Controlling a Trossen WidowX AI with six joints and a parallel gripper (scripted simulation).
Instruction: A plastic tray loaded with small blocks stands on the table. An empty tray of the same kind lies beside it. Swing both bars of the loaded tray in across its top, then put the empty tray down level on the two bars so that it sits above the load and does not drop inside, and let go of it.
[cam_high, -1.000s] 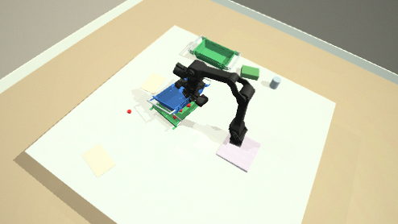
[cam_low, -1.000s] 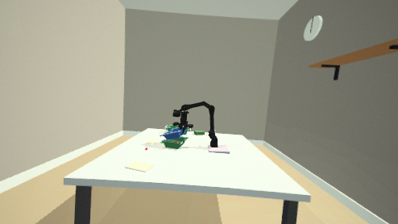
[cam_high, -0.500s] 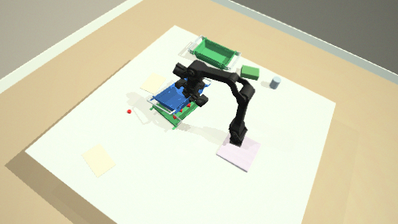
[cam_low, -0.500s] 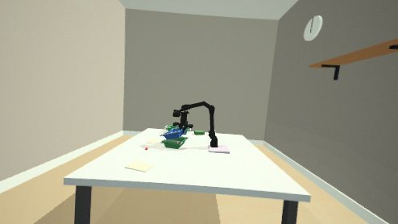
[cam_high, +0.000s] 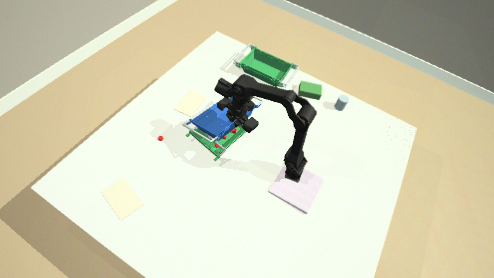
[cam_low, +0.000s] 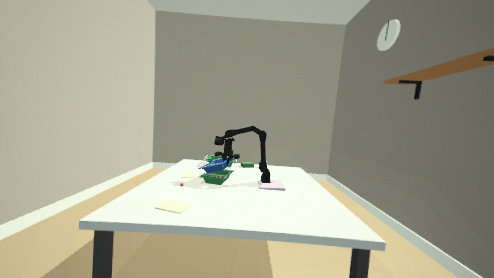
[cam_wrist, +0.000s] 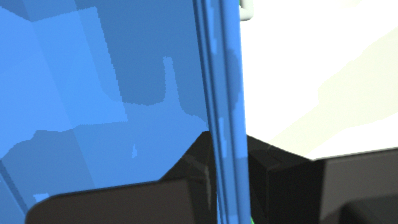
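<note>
Right now my gripper tip is 70 mm short of the blue tray, 20 mm to the left of it and 10 mm below it. From my gripper tip the other things lie so: green block: 240 mm behind, 480 mm to the right, 90 mm below; grey cylinder: 420 mm behind, 460 mm to the right, 80 mm below.
</note>
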